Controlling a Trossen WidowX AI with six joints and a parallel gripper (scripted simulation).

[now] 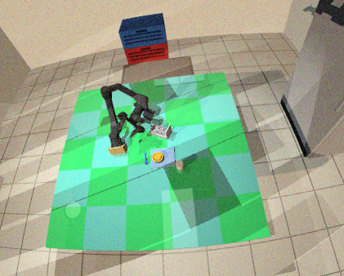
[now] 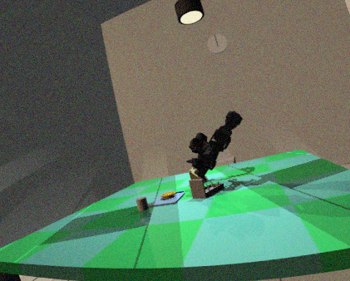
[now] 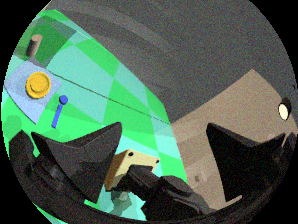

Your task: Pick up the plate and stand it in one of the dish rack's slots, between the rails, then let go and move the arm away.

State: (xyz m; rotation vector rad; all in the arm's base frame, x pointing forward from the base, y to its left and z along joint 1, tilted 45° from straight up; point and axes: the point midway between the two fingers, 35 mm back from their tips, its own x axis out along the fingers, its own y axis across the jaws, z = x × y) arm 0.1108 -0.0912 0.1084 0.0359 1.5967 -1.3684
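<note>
Now: the yellow plate 16 cm ahead of my gripper tip, 10 cm to the right of it and 16 cm below it. Round my gripper tip: blue spoon 8 cm ahead, 10 cm to the right, 17 cm below; pale blue pad 19 cm ahead, 10 cm to the right, 17 cm below; dish rack 20 cm ahead, 9 cm to the left, 15 cm below.
</note>
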